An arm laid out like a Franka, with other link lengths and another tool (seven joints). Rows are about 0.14 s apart.
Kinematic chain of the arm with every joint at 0, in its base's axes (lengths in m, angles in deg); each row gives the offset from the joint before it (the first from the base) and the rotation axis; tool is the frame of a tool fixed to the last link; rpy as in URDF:
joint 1: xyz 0 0 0.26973 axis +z
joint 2: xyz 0 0 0 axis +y
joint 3: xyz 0 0 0.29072 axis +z
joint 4: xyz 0.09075 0 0 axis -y
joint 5: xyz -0.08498 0 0.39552 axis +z
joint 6: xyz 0 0 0 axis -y
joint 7: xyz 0.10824 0 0 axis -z
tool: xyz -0.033 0.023 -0.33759 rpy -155.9 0 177.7
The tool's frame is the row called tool.
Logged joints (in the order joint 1, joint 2, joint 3, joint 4, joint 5, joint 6, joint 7), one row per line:
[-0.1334, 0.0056, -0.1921, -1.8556, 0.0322, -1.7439, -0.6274]
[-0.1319, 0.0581, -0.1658, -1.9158, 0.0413, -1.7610, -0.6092]
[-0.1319, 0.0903, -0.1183, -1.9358, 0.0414, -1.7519, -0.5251]
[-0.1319, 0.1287, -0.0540, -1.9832, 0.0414, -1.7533, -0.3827]
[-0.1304, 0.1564, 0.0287, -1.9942, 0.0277, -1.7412, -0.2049]
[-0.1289, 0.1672, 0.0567, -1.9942, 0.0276, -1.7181, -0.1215]
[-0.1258, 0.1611, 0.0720, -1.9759, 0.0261, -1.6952, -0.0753]
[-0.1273, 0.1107, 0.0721, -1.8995, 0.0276, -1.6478, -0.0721]
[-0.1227, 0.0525, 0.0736, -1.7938, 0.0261, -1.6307, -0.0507]
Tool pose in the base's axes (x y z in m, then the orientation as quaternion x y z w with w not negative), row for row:
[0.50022, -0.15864, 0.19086, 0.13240, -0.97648, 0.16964, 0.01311]
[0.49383, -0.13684, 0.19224, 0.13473, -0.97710, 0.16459, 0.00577]
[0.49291, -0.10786, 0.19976, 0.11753, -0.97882, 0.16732, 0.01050]
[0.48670, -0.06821, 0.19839, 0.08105, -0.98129, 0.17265, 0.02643]
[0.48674, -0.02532, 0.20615, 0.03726, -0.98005, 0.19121, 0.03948]
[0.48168, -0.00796, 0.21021, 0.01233, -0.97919, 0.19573, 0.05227]
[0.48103, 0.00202, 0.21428, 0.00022, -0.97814, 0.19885, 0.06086]
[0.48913, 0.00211, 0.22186, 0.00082, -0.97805, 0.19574, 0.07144]
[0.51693, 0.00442, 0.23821, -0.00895, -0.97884, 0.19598, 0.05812]
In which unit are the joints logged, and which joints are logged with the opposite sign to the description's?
The joints are logged in radians. Opposite sign: joint 2, joint 6.
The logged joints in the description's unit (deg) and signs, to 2 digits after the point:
[-7.64, -0.32, -11.01, -106.32, 1.84, 99.92, -35.95]
[-7.56, -3.33, -9.50, -109.77, 2.37, 100.90, -34.90]
[-7.56, -5.17, -6.78, -110.91, 2.37, 100.38, -30.09]
[-7.56, -7.37, -3.09, -113.63, 2.37, 100.46, -21.93]
[-7.47, -8.96, 1.64, -114.26, 1.59, 99.76, -11.74]
[-7.39, -9.58, 3.25, -114.26, 1.58, 98.44, -6.96]
[-7.21, -9.23, 4.13, -113.21, 1.50, 97.13, -4.31]
[-7.29, -6.34, 4.13, -108.83, 1.58, 94.41, -4.13]
[-7.03, -3.01, 4.22, -102.78, 1.50, 93.43, -2.90]

